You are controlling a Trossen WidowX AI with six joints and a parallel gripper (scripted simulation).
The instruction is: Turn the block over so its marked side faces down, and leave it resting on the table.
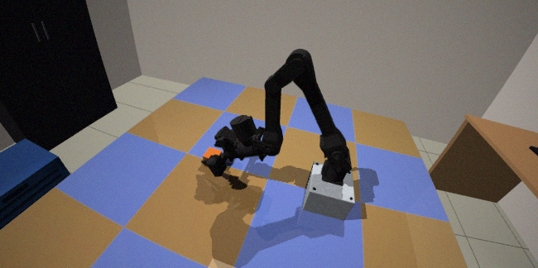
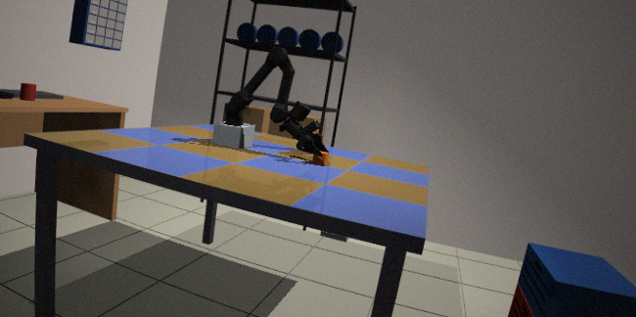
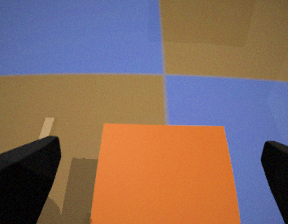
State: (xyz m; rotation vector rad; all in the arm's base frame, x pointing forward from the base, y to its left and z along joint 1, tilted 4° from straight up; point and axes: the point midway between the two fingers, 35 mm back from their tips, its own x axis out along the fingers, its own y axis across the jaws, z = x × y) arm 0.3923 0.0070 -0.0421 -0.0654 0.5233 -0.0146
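Right now the block is 30 mm behind my gripper tip and 20 mm below it.
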